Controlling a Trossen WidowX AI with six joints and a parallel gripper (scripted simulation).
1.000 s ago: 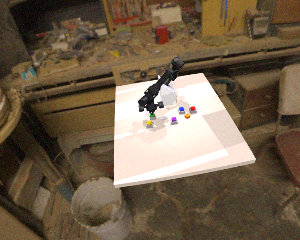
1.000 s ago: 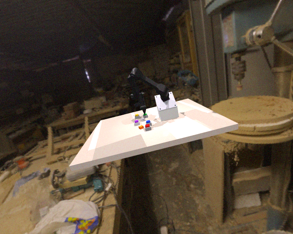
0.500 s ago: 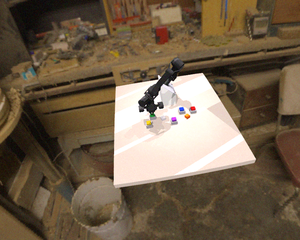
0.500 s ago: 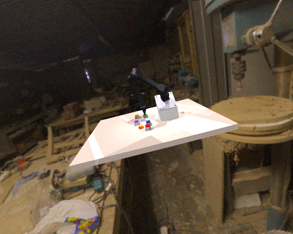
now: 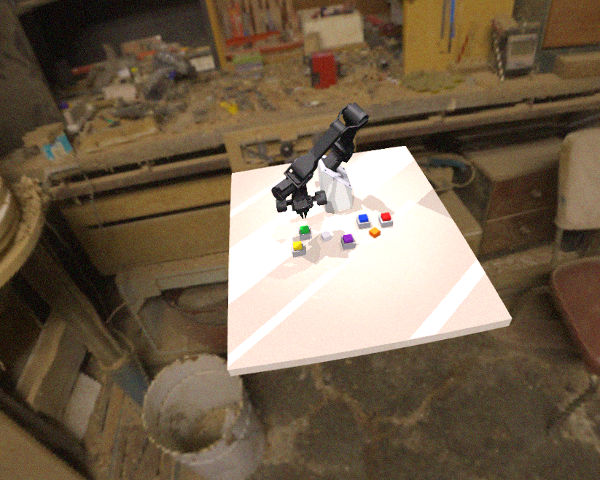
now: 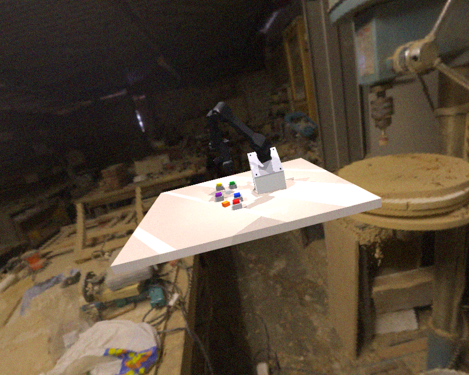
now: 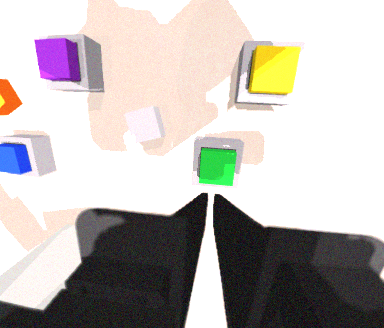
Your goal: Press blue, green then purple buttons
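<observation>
Now: gripper tip 50 mm above the green button, 10 mm to the left of it and 10 mm short of it. From my gripper tip the other things lie so: white block 70 mm to the left, 70 mm below, 50 mm ahead; yellow button 80 mm ahead, 60 mm to the right, 50 mm below; purple button 130 mm to the left, 120 mm ahead, 50 mm below.
</observation>
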